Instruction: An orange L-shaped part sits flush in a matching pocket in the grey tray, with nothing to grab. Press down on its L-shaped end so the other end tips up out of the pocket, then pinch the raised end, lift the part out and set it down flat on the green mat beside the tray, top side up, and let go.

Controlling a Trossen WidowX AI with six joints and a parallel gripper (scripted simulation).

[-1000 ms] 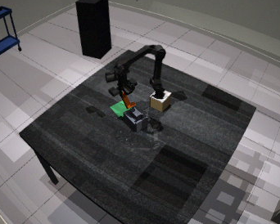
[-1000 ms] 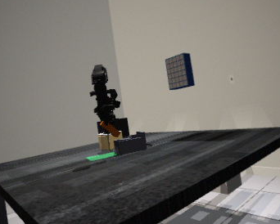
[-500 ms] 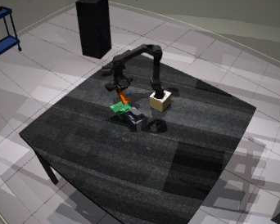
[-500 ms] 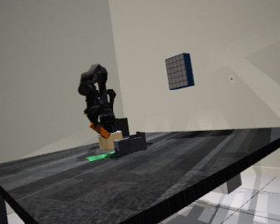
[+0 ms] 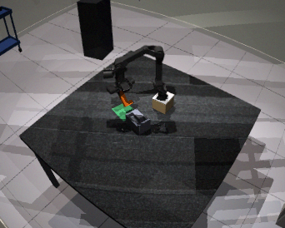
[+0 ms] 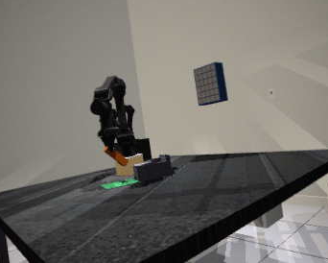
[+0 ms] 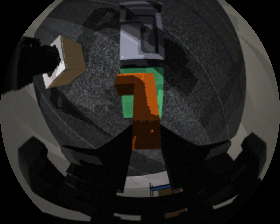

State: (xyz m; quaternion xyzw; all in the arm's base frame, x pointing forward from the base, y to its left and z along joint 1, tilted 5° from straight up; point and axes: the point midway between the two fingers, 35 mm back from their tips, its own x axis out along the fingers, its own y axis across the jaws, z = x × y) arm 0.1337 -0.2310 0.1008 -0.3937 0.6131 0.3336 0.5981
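The green mat lies 16 cm below my gripper tip, 2 cm to the left of it and 1 cm ahead of it. Also, from my gripper tip: orange L-shaped part (4 cm to the left, 3 cm below).
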